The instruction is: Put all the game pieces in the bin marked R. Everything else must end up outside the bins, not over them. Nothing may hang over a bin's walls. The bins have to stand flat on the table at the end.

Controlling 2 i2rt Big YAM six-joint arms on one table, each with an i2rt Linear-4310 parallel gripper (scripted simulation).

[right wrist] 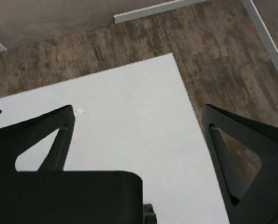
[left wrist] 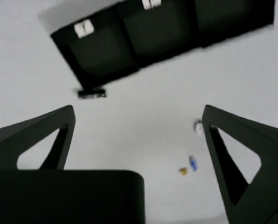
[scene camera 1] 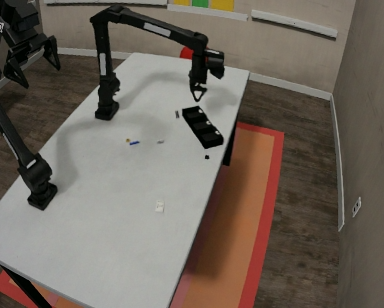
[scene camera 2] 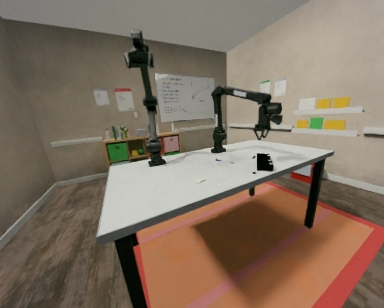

Observation:
In view: the left gripper [left wrist: 138, 112], the right gripper [scene camera 1: 44, 78] and a black three-compartment bin strip [scene camera 1: 214, 138].
The black three-compartment bin strip shows as well in the left wrist view [left wrist: 103, 50]. The right gripper is seen too in the right wrist view [right wrist: 138, 111]. The right wrist view misses the black three-compartment bin strip: it is out of frame.

